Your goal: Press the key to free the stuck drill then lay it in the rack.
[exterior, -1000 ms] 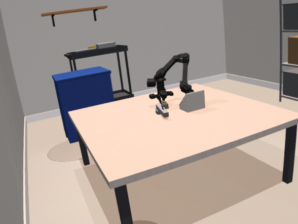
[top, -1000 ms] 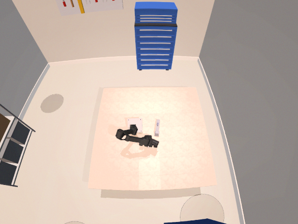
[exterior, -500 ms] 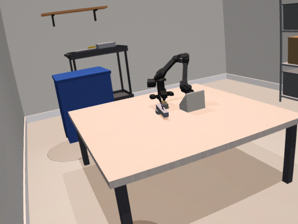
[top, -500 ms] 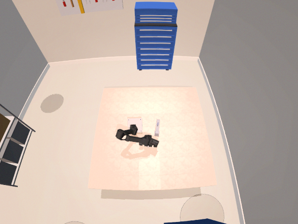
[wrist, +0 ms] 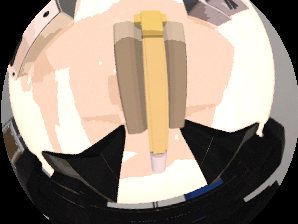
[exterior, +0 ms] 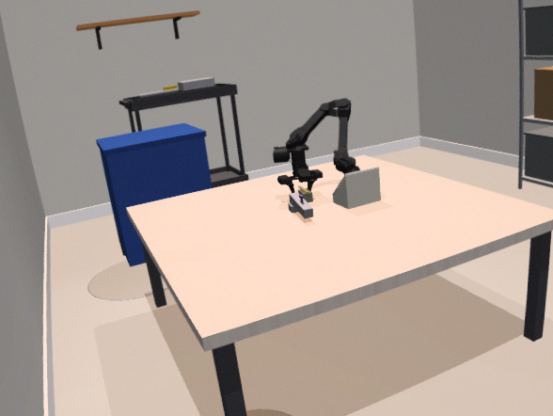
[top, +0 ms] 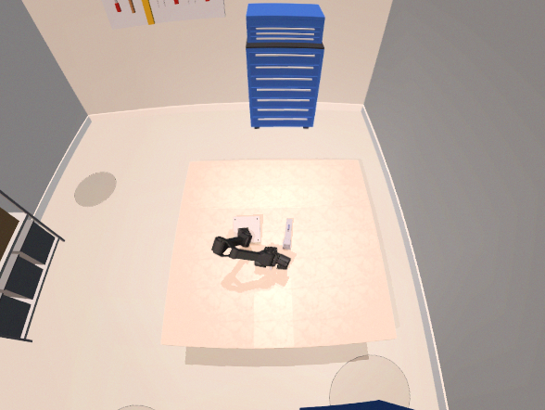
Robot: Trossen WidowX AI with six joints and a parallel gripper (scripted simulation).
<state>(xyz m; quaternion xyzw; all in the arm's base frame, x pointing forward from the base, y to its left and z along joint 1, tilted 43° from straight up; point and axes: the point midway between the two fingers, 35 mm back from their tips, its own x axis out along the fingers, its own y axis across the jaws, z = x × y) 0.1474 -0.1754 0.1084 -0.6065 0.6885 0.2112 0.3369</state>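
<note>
My gripper tip is 1 cm short of the yellow drill, 4 cm to the right of it and 4 cm below it. Also, from my gripper tip: dark key (12 cm ahead, 22 cm to the left, 5 cm above).
</note>
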